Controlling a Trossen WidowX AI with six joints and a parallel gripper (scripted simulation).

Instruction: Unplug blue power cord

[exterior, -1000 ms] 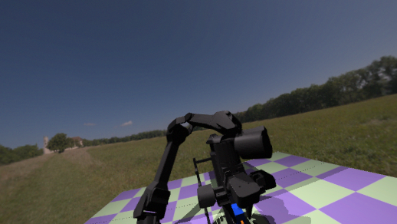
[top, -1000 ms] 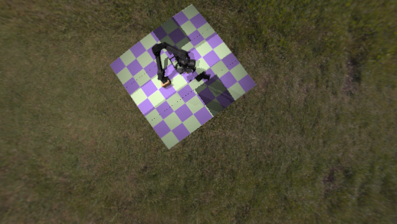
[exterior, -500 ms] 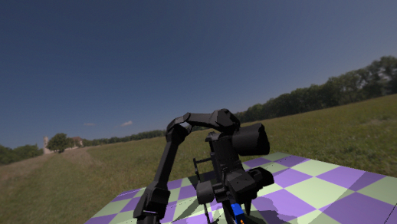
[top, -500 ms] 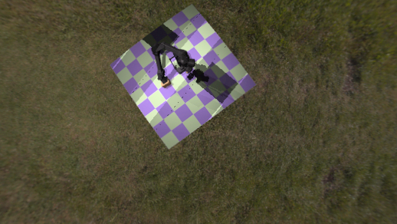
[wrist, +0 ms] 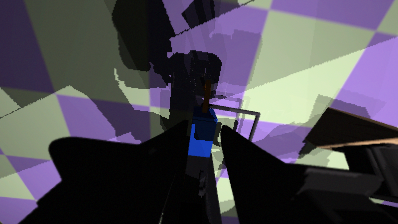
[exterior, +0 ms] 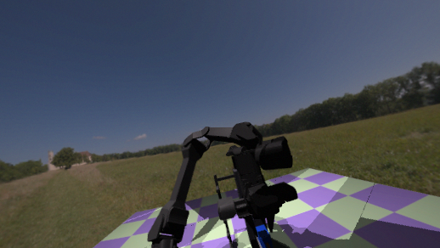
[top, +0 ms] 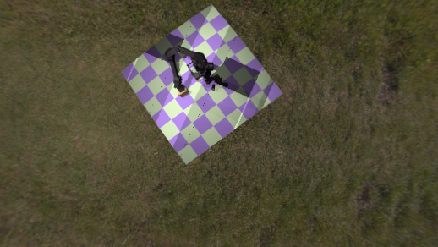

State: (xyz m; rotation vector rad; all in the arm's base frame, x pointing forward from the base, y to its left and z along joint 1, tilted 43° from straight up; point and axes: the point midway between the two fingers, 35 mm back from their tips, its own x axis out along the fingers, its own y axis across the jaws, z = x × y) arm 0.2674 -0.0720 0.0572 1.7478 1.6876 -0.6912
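Right now my gripper tip is 30 mm to the right of the blue plug and 10 mm above it.
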